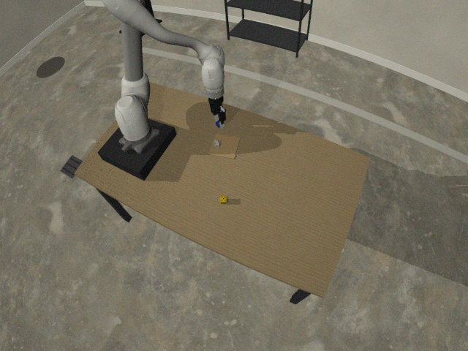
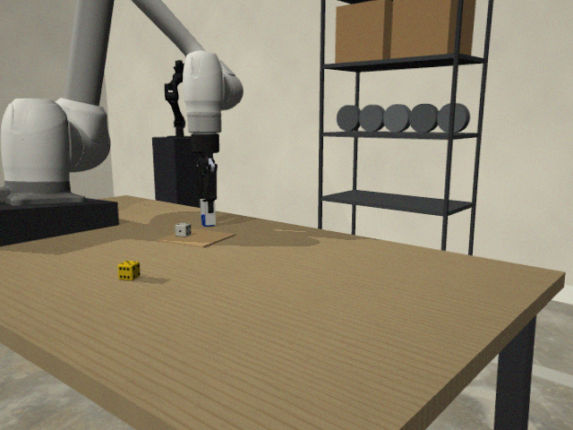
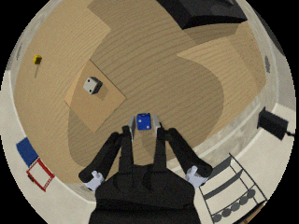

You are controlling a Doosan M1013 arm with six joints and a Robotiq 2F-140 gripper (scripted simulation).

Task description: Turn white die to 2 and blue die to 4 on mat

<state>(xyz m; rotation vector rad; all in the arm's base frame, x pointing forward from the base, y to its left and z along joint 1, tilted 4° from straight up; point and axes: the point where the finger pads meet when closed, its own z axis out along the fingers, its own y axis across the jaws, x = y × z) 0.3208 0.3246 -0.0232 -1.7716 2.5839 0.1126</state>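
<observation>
Right now my hand is 20 mm above the blue die. Round my hand: white die (70 mm ahead, 130 mm to the right, 20 mm below); mat (100 mm ahead, 110 mm to the right, 40 mm below); yellow die (270 mm ahead, 390 mm to the right, 20 mm below).
</observation>
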